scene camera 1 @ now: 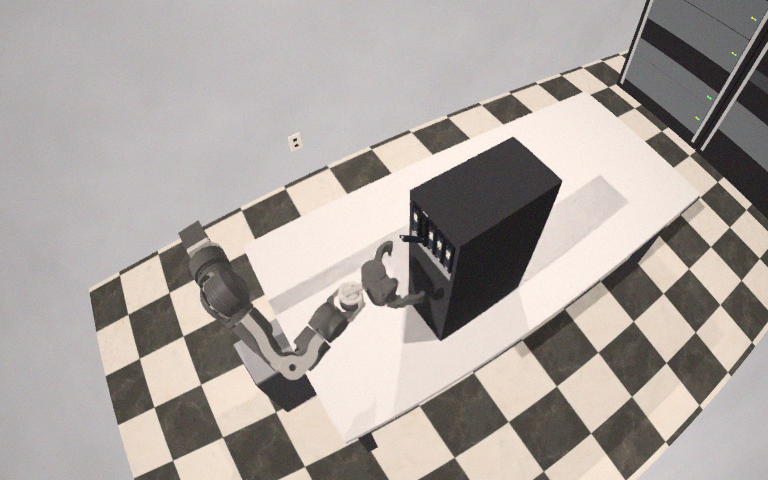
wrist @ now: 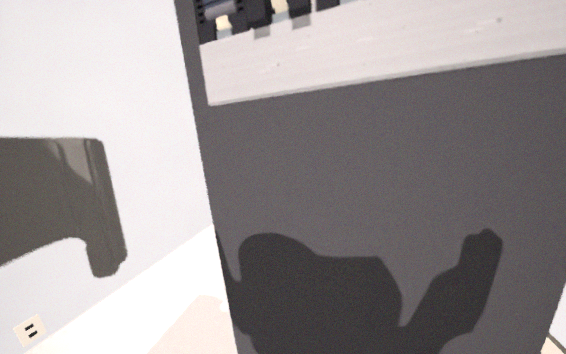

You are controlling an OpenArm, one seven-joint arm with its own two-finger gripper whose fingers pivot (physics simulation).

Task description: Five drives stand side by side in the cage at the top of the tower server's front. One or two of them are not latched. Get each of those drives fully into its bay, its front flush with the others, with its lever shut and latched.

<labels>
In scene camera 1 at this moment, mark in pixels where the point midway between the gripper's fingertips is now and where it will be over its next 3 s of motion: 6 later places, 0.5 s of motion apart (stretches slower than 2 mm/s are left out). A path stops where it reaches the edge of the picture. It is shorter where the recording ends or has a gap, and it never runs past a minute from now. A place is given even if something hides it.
My gripper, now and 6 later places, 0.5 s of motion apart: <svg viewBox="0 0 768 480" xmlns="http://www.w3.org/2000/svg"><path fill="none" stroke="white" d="M408 271L415 267L421 265L427 261L418 264L423 250L410 251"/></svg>
</labels>
